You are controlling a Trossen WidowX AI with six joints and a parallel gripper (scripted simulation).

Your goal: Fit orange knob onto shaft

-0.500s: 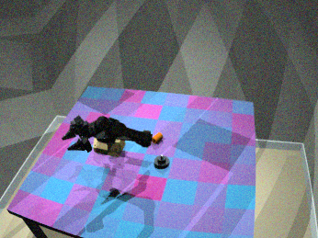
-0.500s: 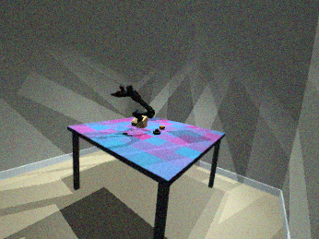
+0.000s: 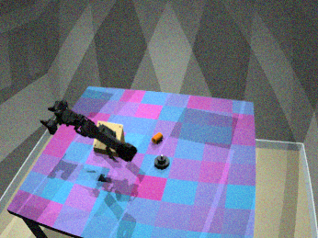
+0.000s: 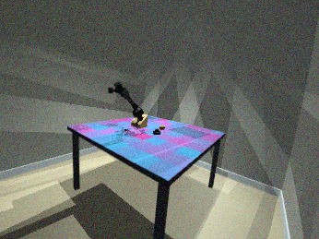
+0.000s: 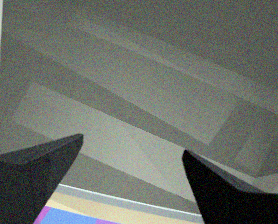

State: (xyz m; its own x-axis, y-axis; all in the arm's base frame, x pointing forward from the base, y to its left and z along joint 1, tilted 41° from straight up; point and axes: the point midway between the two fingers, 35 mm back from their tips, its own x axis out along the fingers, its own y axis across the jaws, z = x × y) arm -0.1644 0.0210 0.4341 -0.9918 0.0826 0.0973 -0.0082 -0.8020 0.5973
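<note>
My gripper tip is 48 cm short of the orange knob, 40 cm above it and 39 cm to the right of it. The rest, counted from my gripper tip: round pedestal: 53 cm ahead, 39 cm below, 20 cm to the left.
</note>
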